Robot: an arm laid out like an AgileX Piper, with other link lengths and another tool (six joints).
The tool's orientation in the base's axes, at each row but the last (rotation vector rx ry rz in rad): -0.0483 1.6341 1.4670; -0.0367 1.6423 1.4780; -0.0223 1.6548 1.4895; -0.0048 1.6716 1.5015; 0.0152 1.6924 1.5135; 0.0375 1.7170 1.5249; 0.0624 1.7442 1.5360; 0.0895 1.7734 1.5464; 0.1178 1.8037 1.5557; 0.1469 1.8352 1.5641
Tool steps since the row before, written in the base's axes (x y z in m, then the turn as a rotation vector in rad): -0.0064 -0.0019 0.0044 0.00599 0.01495 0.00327; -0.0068 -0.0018 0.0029 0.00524 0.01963 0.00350; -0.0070 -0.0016 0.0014 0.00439 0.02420 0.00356; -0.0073 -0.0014 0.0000 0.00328 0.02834 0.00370; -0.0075 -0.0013 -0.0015 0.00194 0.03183 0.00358; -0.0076 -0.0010 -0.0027 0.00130 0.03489 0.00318; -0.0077 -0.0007 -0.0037 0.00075 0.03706 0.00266; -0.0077 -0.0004 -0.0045 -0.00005 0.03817 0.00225; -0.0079 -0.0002 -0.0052 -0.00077 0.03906 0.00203; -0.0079 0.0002 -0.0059 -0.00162 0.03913 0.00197
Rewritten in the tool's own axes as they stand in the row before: 0.0000 0.0065 -0.0047 0.00215 0.00348 0.01592; 0.0013 0.0055 -0.0050 0.00488 0.00542 0.01928; 0.0026 0.0045 -0.0052 0.00773 0.00720 0.02249; 0.0038 0.0034 -0.0054 0.01049 0.00903 0.02522; 0.0050 0.0022 -0.0055 0.01323 0.01054 0.02727; 0.0060 0.0011 -0.0054 0.01545 0.01133 0.02936; 0.0068 0.0001 -0.0052 0.01721 0.01170 0.03079; 0.0074 -0.0008 -0.0049 0.01855 0.01197 0.03122; 0.0080 -0.0016 -0.0047 0.01963 0.01228 0.03153; 0.0085 -0.0025 -0.0043 0.02032 0.01254 0.03110
